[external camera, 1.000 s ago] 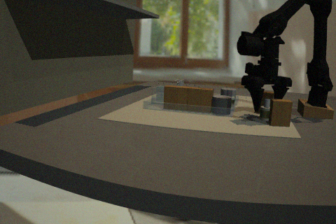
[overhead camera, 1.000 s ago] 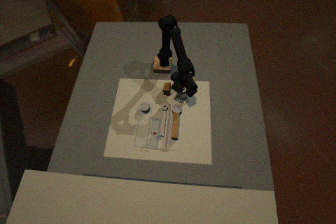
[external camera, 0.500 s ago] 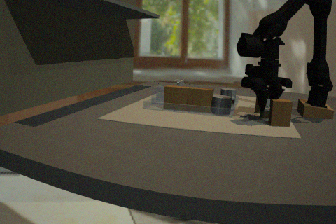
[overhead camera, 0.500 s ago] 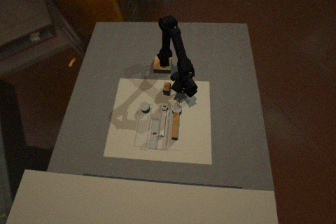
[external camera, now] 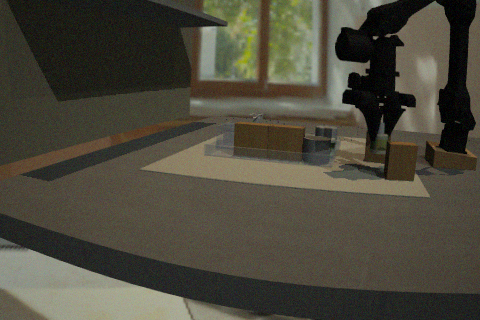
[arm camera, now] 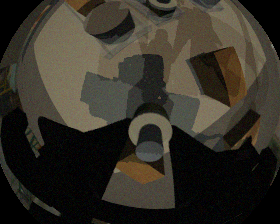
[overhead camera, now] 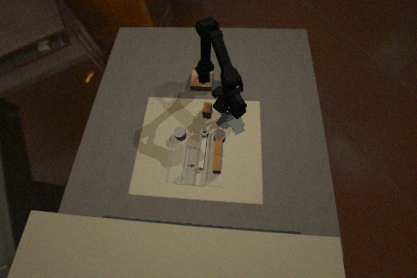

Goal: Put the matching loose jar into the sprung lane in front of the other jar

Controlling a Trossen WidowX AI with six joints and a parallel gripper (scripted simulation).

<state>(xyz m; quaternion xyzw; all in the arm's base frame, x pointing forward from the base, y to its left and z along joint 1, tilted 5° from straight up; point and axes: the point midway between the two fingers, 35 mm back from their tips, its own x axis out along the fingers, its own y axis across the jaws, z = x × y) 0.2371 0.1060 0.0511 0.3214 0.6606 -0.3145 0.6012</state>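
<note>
The clear lane rack is 240 mm ahead of my gripper tip, 180 mm to the right of it and 50 mm below it.
</note>
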